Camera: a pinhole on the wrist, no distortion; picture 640 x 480 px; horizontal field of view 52.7 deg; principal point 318.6 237.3 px. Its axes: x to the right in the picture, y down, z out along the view. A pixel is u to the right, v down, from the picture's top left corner.
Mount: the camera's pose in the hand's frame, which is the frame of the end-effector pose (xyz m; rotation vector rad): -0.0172 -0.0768 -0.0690 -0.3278 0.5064 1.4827
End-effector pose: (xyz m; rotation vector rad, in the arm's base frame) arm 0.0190 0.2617 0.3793 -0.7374 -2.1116 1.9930
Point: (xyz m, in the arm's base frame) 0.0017 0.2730 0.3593
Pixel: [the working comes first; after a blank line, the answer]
In the camera's frame: 0.0445 -0.0280 0.1100

579.7 72.8
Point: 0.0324 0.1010 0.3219
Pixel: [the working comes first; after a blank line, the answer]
In the camera's frame: 0.0067 0.0829 0.2449

336.4 456.1
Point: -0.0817 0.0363 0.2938
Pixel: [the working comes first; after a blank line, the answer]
In the camera's frame: -0.0494 0.0173 0.3475

226.7 269.4
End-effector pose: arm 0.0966 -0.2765 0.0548 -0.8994 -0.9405 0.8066
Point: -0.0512 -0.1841 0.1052
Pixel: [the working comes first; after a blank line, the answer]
In the camera's frame: -0.0425 -0.0278 0.2642

214.7 169.3
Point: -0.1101 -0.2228 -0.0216
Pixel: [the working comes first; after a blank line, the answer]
In the camera's frame: 0.0477 0.0756 0.3113

417.5 394.3
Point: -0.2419 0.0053 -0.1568
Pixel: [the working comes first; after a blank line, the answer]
In the camera's frame: 0.1801 0.0001 0.5652

524.4 237.4
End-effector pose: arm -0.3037 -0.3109 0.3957 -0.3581 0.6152 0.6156
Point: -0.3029 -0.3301 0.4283
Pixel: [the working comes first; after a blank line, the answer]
In the camera's frame: 0.0056 0.0234 0.1003

354.8 388.0
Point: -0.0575 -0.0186 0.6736
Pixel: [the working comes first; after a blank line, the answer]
In the camera's frame: -0.1752 -0.0661 0.5206

101.2 155.3
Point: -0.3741 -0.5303 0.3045
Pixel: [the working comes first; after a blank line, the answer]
In the camera's frame: 0.0395 0.0482 -0.1421

behind the camera
